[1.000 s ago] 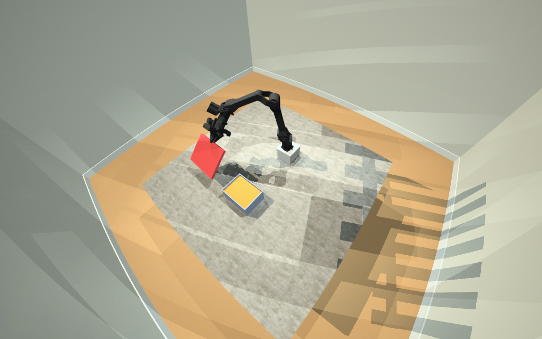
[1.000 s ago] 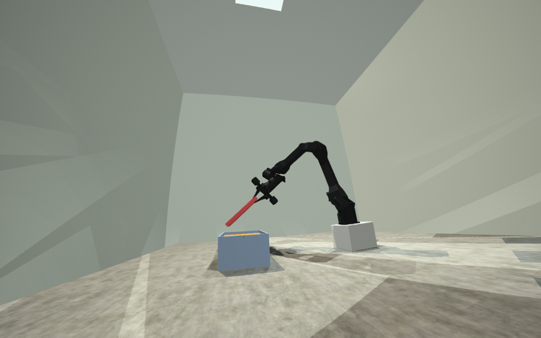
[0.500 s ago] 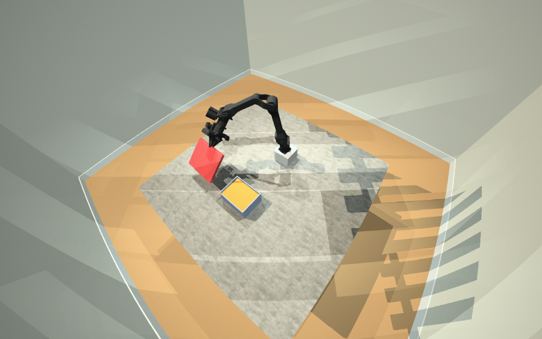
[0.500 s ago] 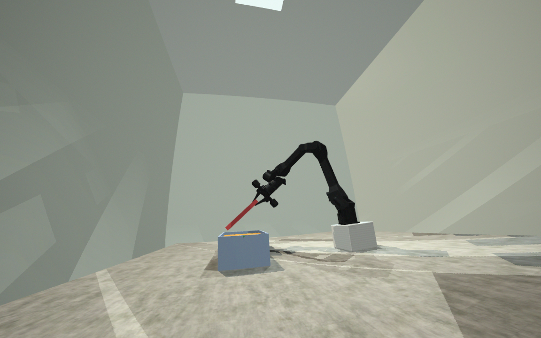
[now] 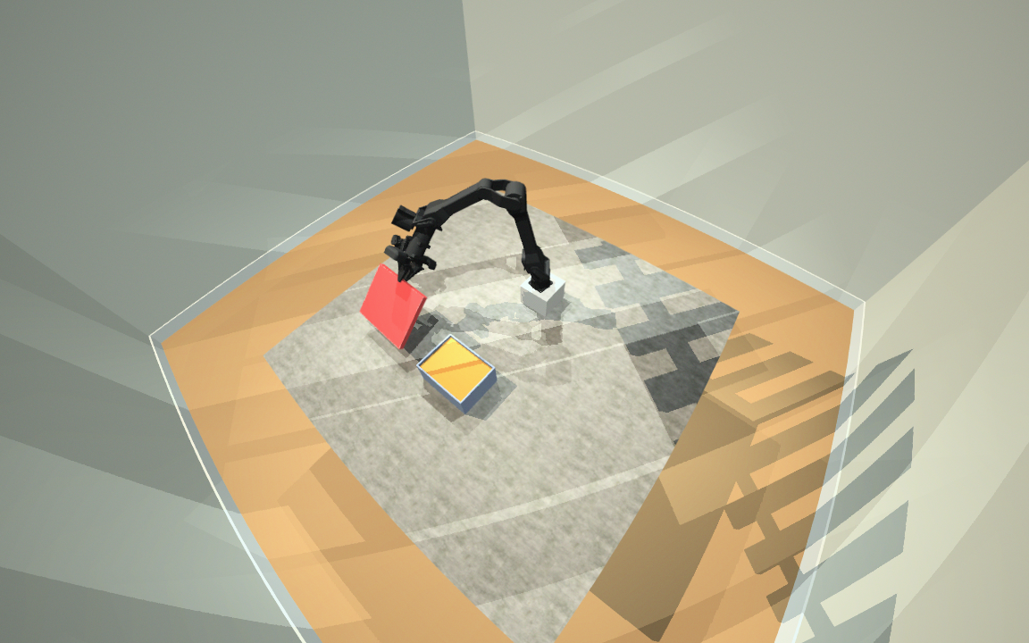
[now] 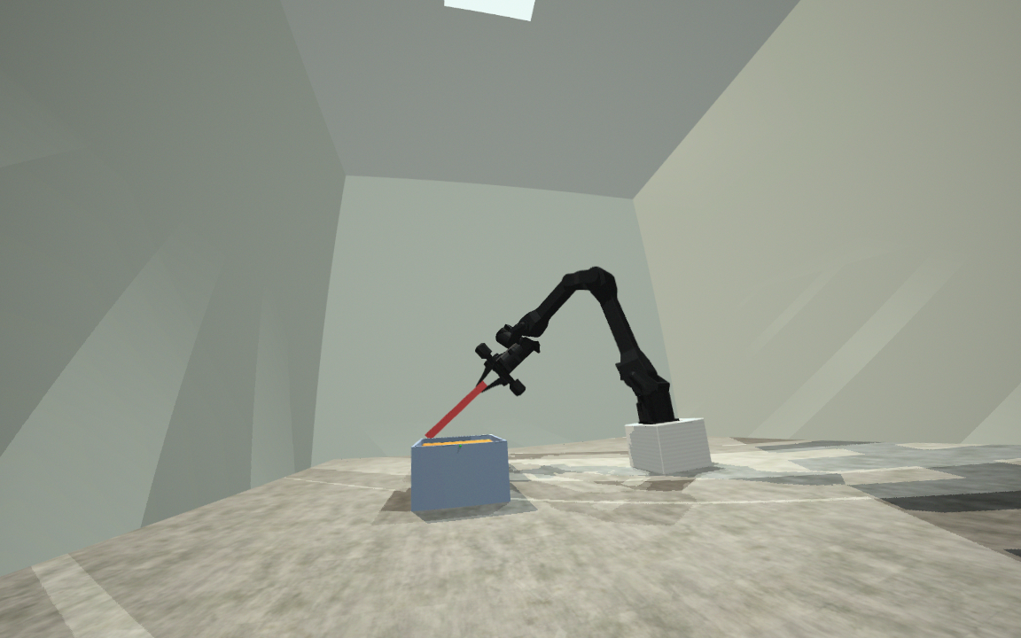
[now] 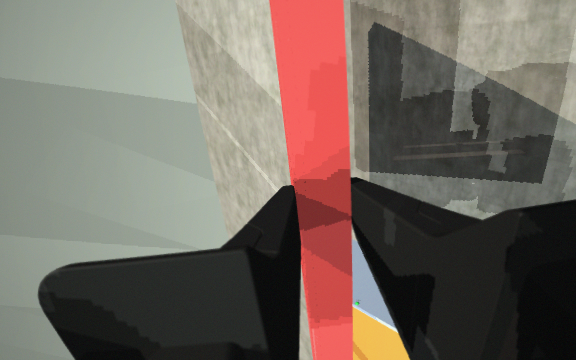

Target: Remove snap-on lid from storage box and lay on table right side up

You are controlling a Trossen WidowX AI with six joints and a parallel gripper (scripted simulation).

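My gripper tip is now 7 cm short of the red lid, 1 cm to the right of it and 5 cm above it. Also, from my gripper tip: blue-grey storage box: 3 cm ahead, 30 cm to the left, 16 cm below.
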